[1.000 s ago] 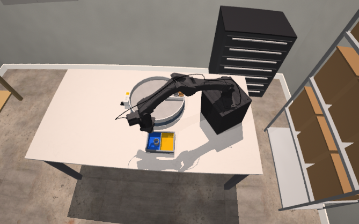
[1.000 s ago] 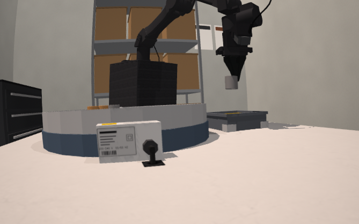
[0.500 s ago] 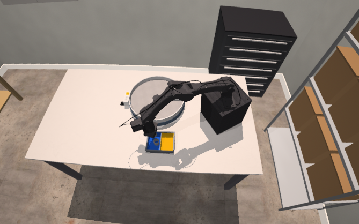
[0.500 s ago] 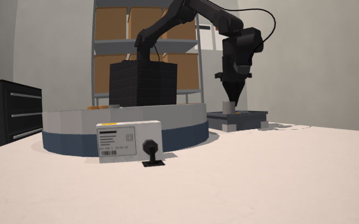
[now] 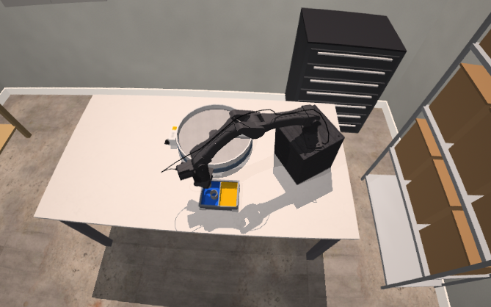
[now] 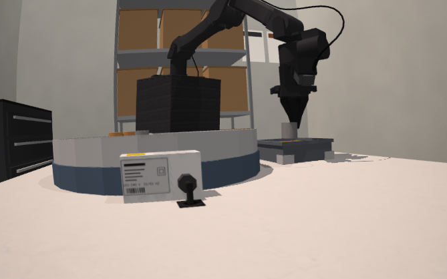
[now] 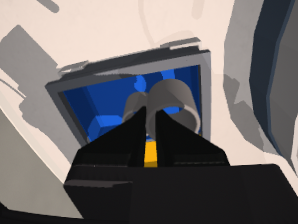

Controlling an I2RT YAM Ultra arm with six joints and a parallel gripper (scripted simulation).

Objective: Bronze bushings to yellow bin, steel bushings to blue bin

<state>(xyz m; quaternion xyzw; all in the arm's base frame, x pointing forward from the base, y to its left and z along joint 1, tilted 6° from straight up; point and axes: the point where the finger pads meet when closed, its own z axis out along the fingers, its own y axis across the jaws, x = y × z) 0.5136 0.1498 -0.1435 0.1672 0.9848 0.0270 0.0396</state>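
My hand is 2 cm past the blue bin, 2 cm to the right of it and 7 cm above it. Also, from my hand: yellow bin: 10 cm behind, 3 cm to the left, 7 cm below; round grey turntable: 5 cm behind, 33 cm to the right, 3 cm below.
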